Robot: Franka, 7 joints.
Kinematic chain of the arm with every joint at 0, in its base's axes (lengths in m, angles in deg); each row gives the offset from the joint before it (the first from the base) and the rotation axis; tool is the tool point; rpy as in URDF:
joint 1: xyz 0 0 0.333 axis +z
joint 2: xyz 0 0 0 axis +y
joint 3: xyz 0 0 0.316 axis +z
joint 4: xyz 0.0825 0 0 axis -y
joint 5: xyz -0.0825 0 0.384 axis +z
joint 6: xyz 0 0 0 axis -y
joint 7: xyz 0.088 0 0 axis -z
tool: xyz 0 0 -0.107 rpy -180 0 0
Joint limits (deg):
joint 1: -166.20..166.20
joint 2: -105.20..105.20
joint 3: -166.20..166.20
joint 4: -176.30..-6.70
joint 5: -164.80..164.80
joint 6: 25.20..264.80
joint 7: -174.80..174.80
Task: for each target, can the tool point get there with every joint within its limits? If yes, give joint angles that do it. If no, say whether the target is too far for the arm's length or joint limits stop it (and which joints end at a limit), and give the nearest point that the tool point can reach.
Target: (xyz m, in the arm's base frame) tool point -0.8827 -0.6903 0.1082
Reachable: no: too far | nearest point -0.6626 -0.5182 0.1643 | short by 0.285 m
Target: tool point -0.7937 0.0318 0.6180
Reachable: yes | joints -21.44 -70.99 -96.36 -35.84 138.85 104.46 77.92
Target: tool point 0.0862 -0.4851 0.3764
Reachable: yes | joints 6.68 -63.82 -89.92 -140.13 -64.22 164.74 102.43
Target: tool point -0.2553 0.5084 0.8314
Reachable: yes | joints -29.62 -6.28 131.70 -74.41 -76.24 188.83 -80.63
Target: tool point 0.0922 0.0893 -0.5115
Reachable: no: joint limits stop it (at a limit: joint 2) | nearest point 0.1190 0.1152 -0.3476 | short by 0.168 m
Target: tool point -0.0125 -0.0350 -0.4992
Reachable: no: joint limits stop it (at a limit: joint 2) | nearest point -0.0336 -0.0942 -0.3282 | short by 0.182 m
